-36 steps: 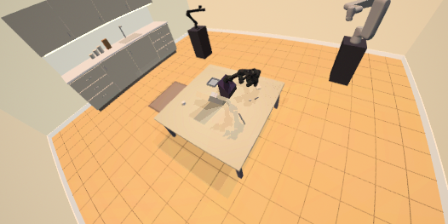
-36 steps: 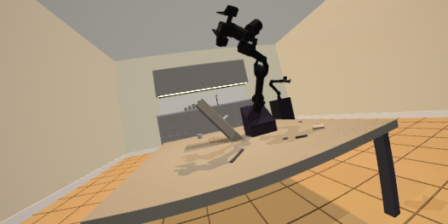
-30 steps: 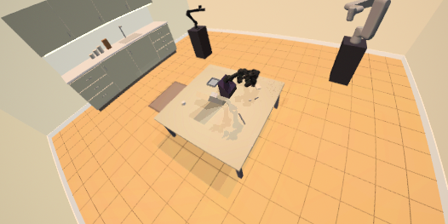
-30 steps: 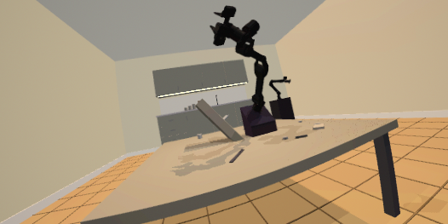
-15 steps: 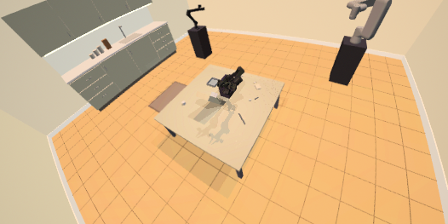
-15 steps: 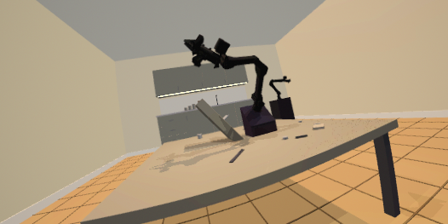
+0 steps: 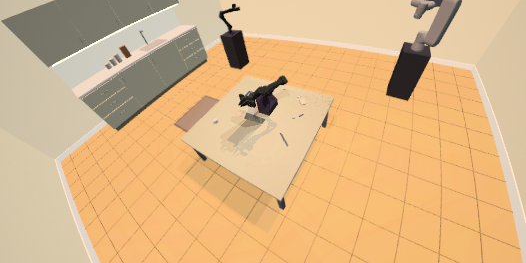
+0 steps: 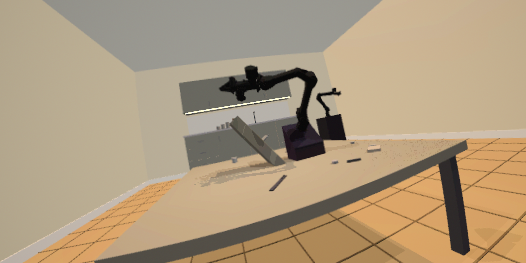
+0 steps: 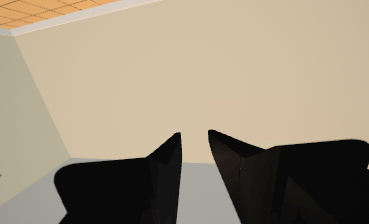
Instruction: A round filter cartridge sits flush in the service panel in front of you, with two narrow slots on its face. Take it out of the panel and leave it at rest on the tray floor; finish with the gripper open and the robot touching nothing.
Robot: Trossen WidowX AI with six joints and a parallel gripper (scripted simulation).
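Right now my gripper tip is 120 mm past the round filter cartridge, 120 mm to the left of it and 250 mm above it. The rest, counted from my gripper tip: white cylinder 20 mm behind, 540 mm to the right, 470 mm below; service panel 160 mm behind, 120 mm to the right, 320 mm below; tray 540 mm behind, 410 mm to the right, 480 mm below.
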